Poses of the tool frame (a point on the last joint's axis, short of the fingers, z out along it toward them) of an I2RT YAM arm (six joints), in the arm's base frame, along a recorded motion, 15 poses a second.
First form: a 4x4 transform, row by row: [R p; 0 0 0 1], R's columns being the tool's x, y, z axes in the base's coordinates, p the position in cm. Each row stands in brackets.
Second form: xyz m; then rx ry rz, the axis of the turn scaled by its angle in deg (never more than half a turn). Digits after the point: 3 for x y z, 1 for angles.
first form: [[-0.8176 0.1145 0.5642 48.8], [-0.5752 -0.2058 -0.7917 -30.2], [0.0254 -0.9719 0.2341 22.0], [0 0 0 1]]
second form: 0.488 -0.302 0.220 -30.9 92.5 -118.5
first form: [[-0.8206 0.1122 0.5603 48.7], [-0.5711 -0.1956 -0.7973 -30.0], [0.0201 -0.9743 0.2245 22.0], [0 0 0 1]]
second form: 0.487 -0.300 0.220 -30.6 93.4 -118.1
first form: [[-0.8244 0.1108 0.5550 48.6], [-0.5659 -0.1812 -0.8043 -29.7], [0.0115 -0.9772 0.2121 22.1], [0 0 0 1]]
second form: 0.486 -0.297 0.221 -30.0 94.4 -117.5
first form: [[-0.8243 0.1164 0.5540 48.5], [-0.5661 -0.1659 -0.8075 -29.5], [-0.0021 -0.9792 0.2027 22.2], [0 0 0 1]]
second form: 0.485 -0.295 0.222 -29.4 95.1 -116.7
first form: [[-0.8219 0.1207 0.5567 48.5], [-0.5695 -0.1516 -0.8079 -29.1], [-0.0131 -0.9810 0.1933 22.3], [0 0 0 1]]
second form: 0.485 -0.291 0.223 -29.0 95.6 -115.7
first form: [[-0.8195 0.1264 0.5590 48.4], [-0.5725 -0.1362 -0.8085 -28.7], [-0.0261 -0.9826 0.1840 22.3], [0 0 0 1]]
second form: 0.484 -0.287 0.223 -28.6 96.1 -114.8
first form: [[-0.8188 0.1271 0.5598 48.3], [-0.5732 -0.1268 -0.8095 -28.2], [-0.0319 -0.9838 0.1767 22.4], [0 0 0 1]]
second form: 0.483 -0.282 0.224 -28.4 96.5 -114.2
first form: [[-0.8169 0.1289 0.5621 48.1], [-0.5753 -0.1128 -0.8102 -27.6], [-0.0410 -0.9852 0.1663 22.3], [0 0 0 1]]
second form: 0.481 -0.276 0.223 -28.2 97.1 -113.3
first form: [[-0.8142 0.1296 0.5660 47.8], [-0.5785 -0.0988 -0.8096 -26.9], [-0.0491 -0.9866 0.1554 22.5], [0 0 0 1]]
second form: 0.478 -0.269 0.225 -28.1 97.6 -112.4
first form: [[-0.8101 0.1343 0.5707 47.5], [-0.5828 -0.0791 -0.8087 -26.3], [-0.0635 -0.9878 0.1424 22.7], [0 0 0 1]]
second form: 0.475 -0.263 0.227 -27.7 98.2 -111.1
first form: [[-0.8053 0.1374 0.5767 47.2], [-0.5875 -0.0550 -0.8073 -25.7], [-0.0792 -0.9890 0.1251 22.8], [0 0 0 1]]
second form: 0.472 -0.257 0.228 -27.4 99.1 -109.5
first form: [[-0.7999 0.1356 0.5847 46.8], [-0.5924 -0.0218 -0.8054 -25.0], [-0.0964 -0.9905 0.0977 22.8], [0 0 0 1]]
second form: 0.468 -0.250 0.228 -27.3 100.4 -107.4
